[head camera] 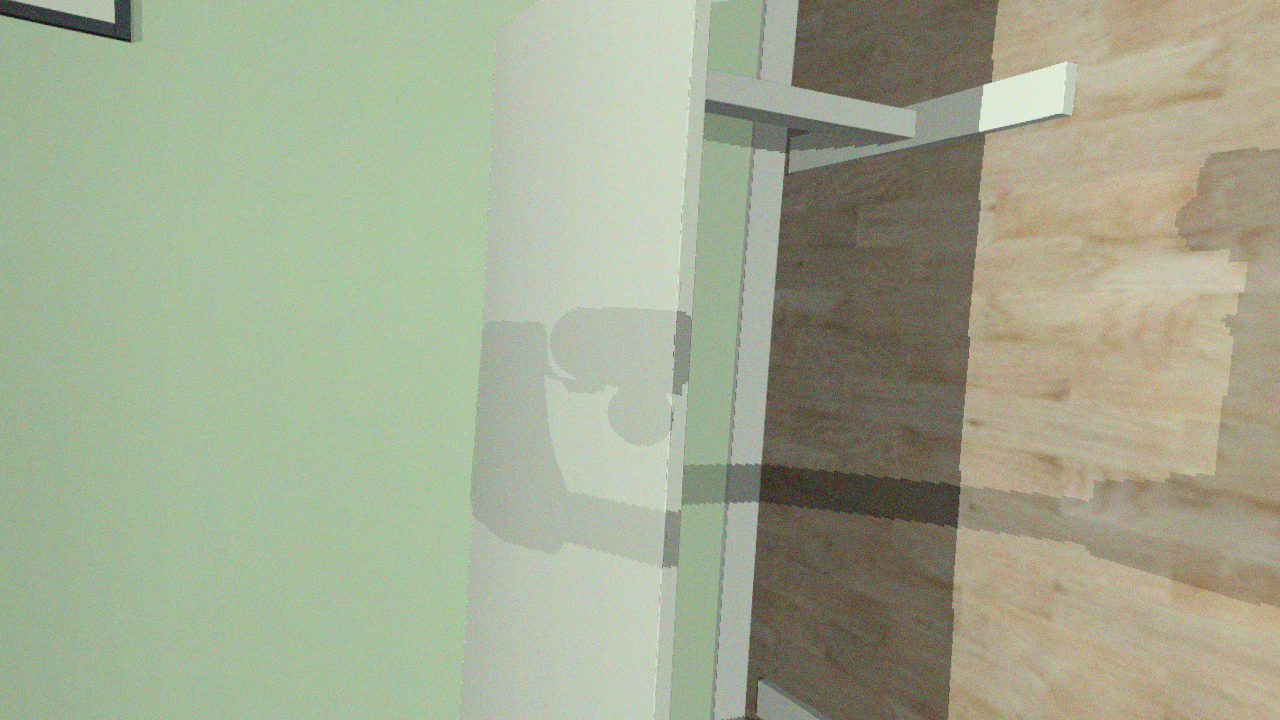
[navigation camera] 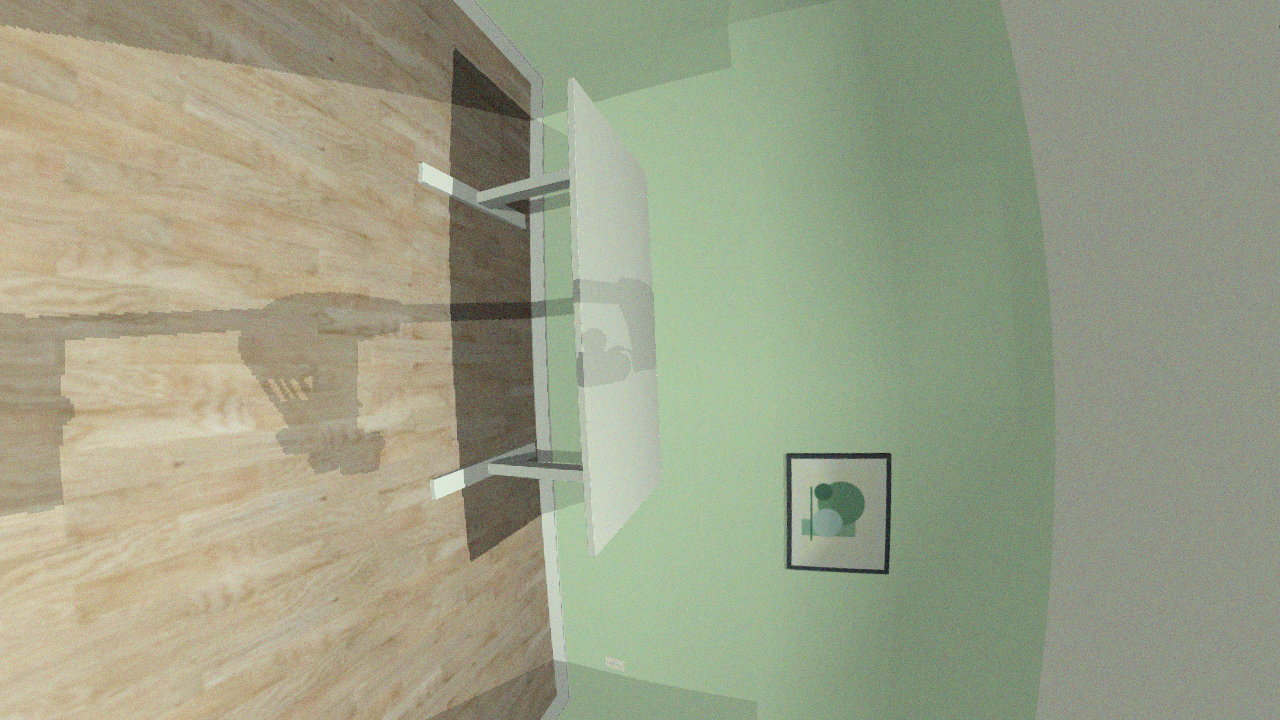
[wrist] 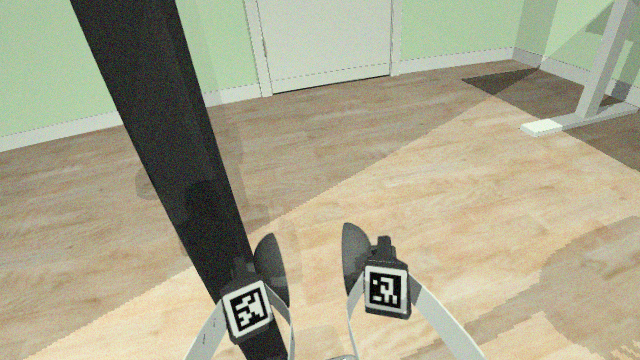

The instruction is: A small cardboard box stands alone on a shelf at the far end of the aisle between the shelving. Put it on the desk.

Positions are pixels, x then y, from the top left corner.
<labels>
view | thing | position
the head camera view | white desk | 597,130
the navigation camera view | white desk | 610,239
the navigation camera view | framed picture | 838,504
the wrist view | gripper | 312,252
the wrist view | white door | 292,52
</labels>
